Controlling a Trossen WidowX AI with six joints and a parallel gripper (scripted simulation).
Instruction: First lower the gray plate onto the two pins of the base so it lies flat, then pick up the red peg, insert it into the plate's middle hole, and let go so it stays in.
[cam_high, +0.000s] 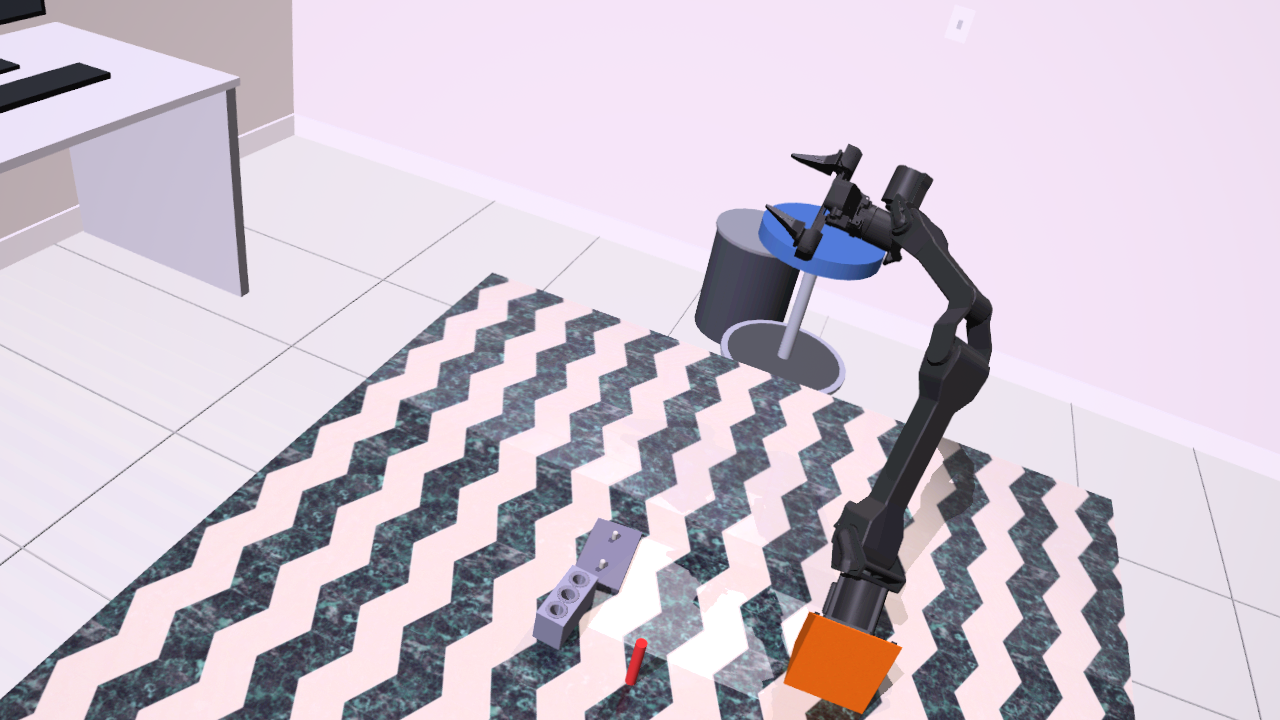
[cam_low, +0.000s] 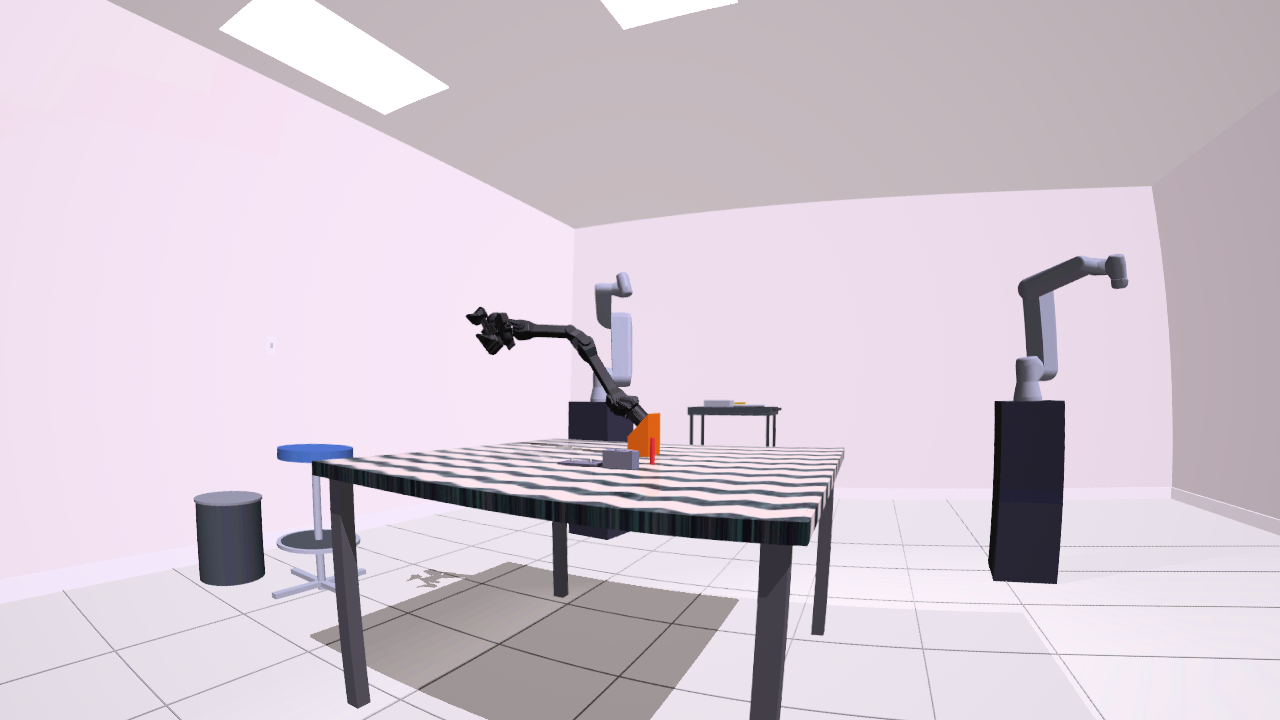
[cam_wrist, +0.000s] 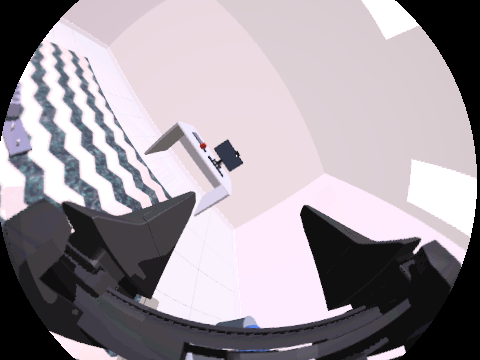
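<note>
The gray plate lies 590 mm to the left of my gripper tip, 400 mm below it and 30 mm behind it. Also, from my gripper tip: red peg: 620 mm to the left, 400 mm below, 150 mm behind.
</note>
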